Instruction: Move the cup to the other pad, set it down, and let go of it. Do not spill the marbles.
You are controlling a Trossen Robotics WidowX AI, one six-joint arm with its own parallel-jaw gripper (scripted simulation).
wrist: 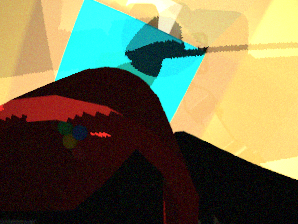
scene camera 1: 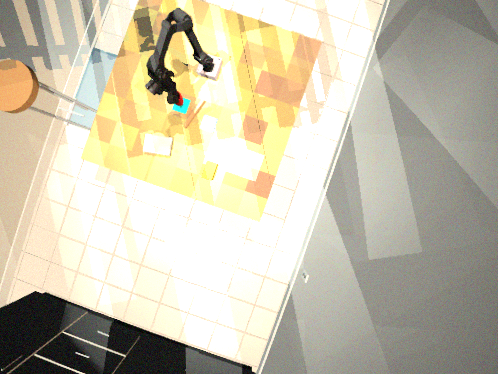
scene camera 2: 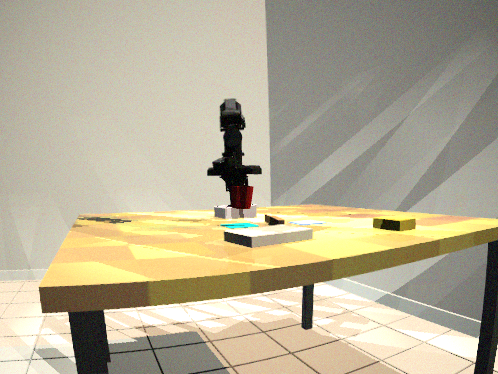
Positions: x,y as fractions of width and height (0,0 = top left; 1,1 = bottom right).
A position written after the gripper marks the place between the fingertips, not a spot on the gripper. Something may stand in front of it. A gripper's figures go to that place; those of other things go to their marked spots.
The gripper (scene camera 2: 0.47,0.53): 120 cm from the lens. A white block (scene camera 2: 0.53,0.63): 80 cm from the lens.
